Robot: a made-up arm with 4 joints.
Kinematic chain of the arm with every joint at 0, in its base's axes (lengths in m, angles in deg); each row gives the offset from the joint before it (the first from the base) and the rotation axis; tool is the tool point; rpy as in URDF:
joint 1: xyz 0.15 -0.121 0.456 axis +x
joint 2: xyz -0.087 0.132 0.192 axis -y
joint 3: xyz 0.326 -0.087 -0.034 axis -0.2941 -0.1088 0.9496
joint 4: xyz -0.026 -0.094 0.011 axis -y
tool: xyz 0 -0.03 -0.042 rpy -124.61 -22.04 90.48
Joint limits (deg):
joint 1: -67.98..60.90
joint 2: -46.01..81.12
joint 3: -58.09..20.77
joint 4: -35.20..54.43
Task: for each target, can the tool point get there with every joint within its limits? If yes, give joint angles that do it. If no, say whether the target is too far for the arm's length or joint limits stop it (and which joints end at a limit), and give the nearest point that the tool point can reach.
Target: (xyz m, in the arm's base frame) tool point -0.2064 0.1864 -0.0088
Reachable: no: joint limits stop it (at a limit: joint 1, joint 2) | nearest point 0.1989 -0.1046 0.3724 | short by 0.628 m
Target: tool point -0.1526 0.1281 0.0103
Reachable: no: joint limits stop it (at a limit: joint 1, joint 2) | nearest point 0.2029 -0.1037 0.3689 | short by 0.556 m
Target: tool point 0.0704 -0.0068 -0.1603
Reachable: no: joint limits stop it (at a limit: joint 2) | nearest point 0.2579 -0.0989 0.3368 | short by 0.539 m
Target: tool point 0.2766 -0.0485 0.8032
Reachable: yes | joints -21.18 52.81 -20.37 -6.72
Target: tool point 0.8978 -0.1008 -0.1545
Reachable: no: too far | nearest point 0.3857 -0.1515 0.3934 | short by 0.752 m
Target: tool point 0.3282 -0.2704 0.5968
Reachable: yes | joints 32.59 18.17 -35.75 34.19
